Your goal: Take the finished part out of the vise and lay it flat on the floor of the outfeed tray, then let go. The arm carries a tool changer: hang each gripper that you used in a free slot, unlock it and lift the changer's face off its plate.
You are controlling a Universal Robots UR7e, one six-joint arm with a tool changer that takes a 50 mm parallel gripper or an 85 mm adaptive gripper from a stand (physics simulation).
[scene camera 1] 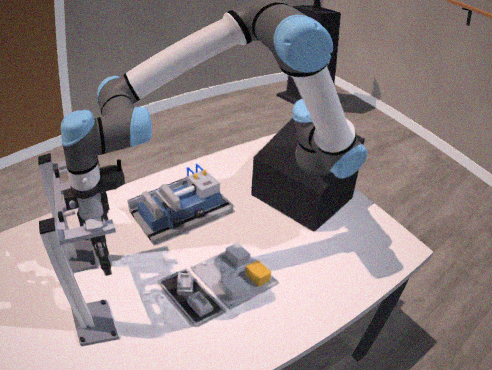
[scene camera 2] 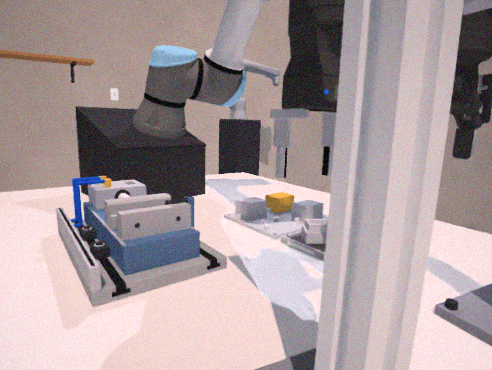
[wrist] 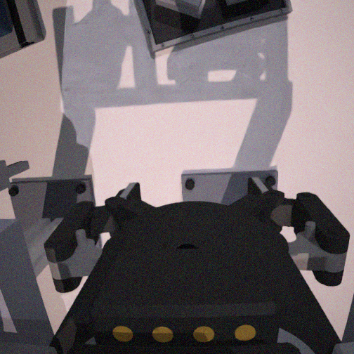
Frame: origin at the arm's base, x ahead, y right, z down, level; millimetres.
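Where they show: arm's base at its link origin: (scene camera 1: 319,156) (scene camera 2: 159,128).
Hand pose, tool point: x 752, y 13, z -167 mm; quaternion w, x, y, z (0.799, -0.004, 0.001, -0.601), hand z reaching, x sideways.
Each offset is from my tool point to the centre of the thing. "spot": to the spot under its first point.
My black adaptive gripper (scene camera 1: 106,267) (wrist: 195,189) is on the arm at the tool stand (scene camera 1: 65,280) (scene camera 2: 390,200), between the light grey fork arms. Its fingers point down and stand wide apart with nothing between them. Whether its plate rests on the fork is hidden. The parallel gripper (scene camera 2: 310,55) hangs at the other slot. The blue vise {dx -380, dy +228, dz +311 mm} (scene camera 1: 182,200) (scene camera 2: 160,250) shows no part between its jaws. The dark outfeed tray {spot: dx -154, dy -32, dz +355 mm} (scene camera 1: 167,289) (scene camera 2: 300,243) (wrist: 220,34) holds two light grey pocketed parts, one {dx -200, dy -56, dz +337 mm} (scene camera 1: 185,283) towards the back and the other {dx -189, dy -136, dz +337 mm} (scene camera 1: 200,303) towards the front.
A light grey tray (scene camera 1: 207,272) beside the outfeed tray carries grey blocks {dx -390, dy -56, dz +334 mm} (scene camera 1: 237,254) (scene camera 2: 251,208) and a yellow block {dx -385, dy -147, dz +334 mm} (scene camera 1: 258,273) (scene camera 2: 279,202). Blue hooked rods {spot: dx -495, dy +283, dz +276 mm} (scene camera 1: 194,170) (scene camera 2: 76,200) rise at the vise's end. The arm's black pedestal (scene camera 1: 305,195) (scene camera 2: 140,165) stands behind.
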